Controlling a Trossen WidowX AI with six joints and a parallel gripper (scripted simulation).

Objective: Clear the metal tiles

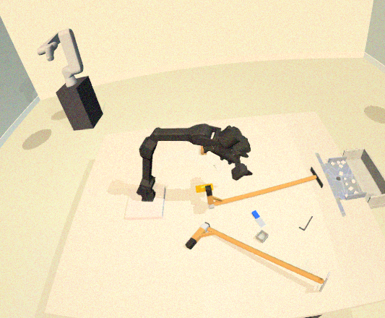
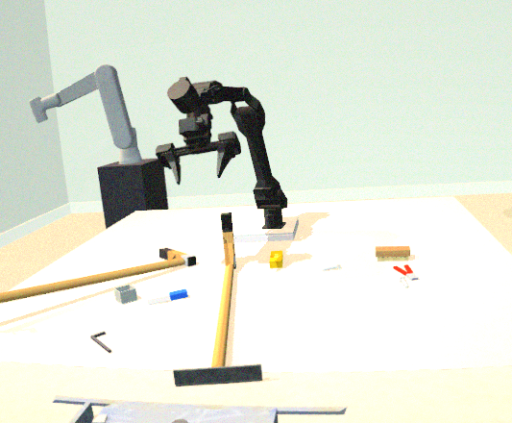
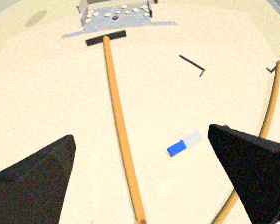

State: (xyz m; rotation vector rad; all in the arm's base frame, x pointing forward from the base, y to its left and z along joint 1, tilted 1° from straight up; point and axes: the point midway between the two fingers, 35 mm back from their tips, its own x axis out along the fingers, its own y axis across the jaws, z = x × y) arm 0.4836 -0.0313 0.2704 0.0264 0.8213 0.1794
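My gripper tip is 9 cm short of the long scraper, 7 cm to the right of it and 20 cm above it. Round my gripper tip: yellow block: 23 cm behind, 11 cm to the left, 25 cm below; blue marker: 4 cm ahead, 9 cm to the right, 26 cm below; small grey box: 6 cm ahead, 19 cm to the right, 26 cm below.
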